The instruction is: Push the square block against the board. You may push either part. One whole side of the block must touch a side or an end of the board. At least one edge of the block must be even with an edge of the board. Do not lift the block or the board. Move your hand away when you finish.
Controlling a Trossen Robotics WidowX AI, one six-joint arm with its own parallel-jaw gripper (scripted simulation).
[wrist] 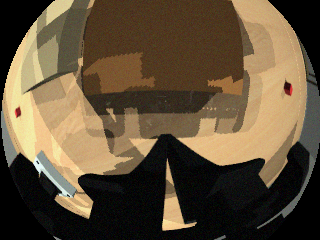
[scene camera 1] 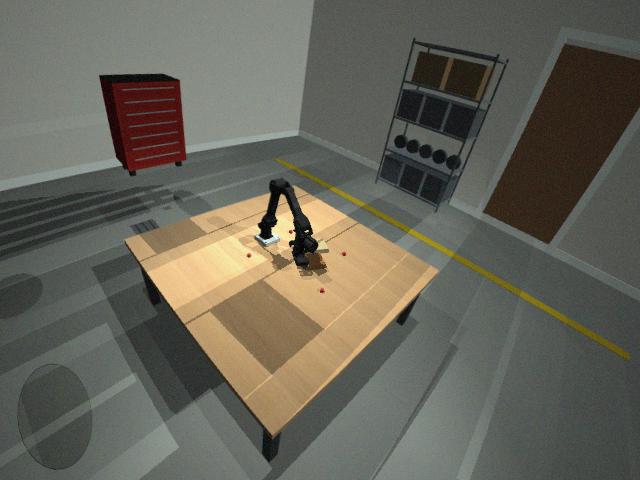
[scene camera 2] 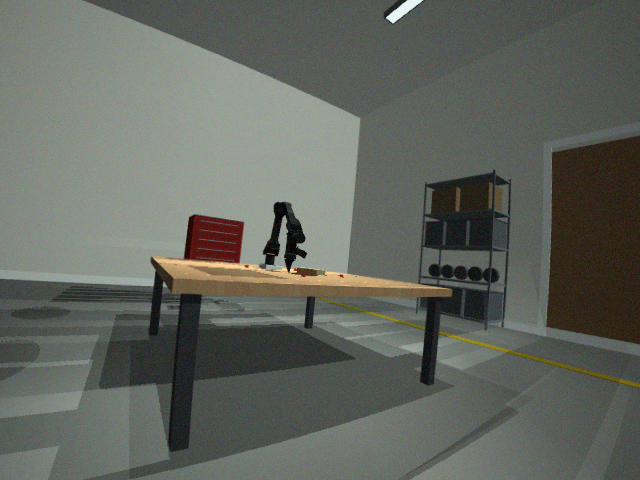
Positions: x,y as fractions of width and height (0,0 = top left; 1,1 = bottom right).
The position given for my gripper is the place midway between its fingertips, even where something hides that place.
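I am holding nothing in my gripper (wrist: 0.52,0.58), and the gripper is shut. A square block (wrist: 0.38,0.22) is there for me to see as well.
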